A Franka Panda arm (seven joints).
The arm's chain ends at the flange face. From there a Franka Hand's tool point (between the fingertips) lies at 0.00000 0.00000 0.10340 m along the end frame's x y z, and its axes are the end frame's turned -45 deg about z.
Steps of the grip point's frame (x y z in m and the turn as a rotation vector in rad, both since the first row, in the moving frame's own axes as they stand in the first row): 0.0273 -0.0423 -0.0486 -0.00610 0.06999 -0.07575; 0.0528 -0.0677 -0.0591 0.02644 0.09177 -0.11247; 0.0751 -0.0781 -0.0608 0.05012 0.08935 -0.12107; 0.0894 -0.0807 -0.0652 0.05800 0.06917 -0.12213; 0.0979 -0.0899 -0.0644 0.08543 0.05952 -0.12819; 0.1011 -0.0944 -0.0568 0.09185 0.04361 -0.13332; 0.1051 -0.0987 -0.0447 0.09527 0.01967 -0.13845
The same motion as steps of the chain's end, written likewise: -0.0160 -0.0443 -0.0483 0.04518 0.05380 -0.07575; -0.0148 -0.0763 -0.0586 0.08359 0.04620 -0.11247; -0.0044 -0.0980 -0.0603 0.09862 0.02774 -0.12107; 0.0059 -0.1110 -0.0648 0.08992 0.00790 -0.12213; 0.0082 -0.1224 -0.0638 0.10250 -0.01832 -0.12819; 0.0089 -0.1286 -0.0563 0.09578 -0.03411 -0.13332; 0.0106 -0.1361 -0.0442 0.08127 -0.05346 -0.13845
